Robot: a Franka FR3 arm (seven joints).
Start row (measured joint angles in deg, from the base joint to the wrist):
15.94 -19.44 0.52 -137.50 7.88 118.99 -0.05
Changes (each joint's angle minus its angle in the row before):
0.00 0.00 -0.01 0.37 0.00 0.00 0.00
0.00 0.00 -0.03 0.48 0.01 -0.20 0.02
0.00 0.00 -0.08 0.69 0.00 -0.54 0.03
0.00 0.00 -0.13 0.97 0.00 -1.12 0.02
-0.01 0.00 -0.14 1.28 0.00 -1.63 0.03
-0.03 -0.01 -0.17 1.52 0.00 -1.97 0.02
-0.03 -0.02 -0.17 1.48 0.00 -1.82 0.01
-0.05 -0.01 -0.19 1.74 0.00 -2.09 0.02
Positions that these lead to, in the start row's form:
15.94 -19.44 0.51 -137.13 7.88 118.99 -0.05
15.94 -19.44 0.48 -136.65 7.89 118.79 -0.03
15.94 -19.44 0.40 -135.96 7.89 118.25 0.00
15.94 -19.44 0.27 -134.99 7.89 117.13 0.02
15.93 -19.44 0.13 -133.71 7.89 115.50 0.05
15.90 -19.45 -0.04 -132.19 7.89 113.53 0.07
15.87 -19.47 -0.21 -130.71 7.89 111.71 0.08
15.82 -19.48 -0.40 -128.97 7.89 109.62 0.10

